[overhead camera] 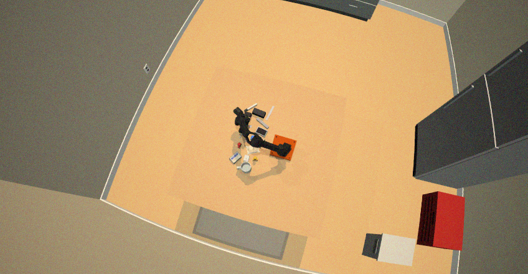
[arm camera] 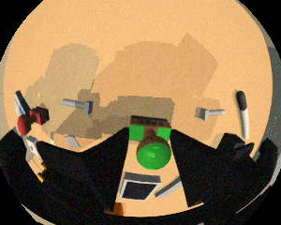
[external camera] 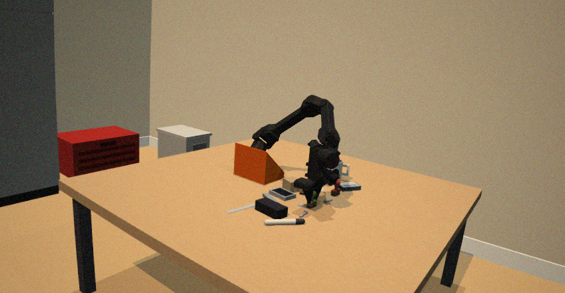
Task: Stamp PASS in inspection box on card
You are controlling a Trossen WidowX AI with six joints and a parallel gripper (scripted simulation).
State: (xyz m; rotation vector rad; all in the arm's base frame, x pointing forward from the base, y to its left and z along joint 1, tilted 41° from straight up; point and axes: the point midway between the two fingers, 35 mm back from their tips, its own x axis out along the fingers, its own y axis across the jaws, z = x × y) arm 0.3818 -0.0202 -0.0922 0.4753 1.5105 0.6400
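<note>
Now: the green-knobbed stamp right at my gripper tip. The rest, counted from my gripper tip: blue-knobbed stamp: 9 cm behind, 8 cm to the left; then black block: 16 cm to the right, 6 cm behind; then ink pad: 14 cm behind, 2 cm below, 1 cm to the right.
</note>
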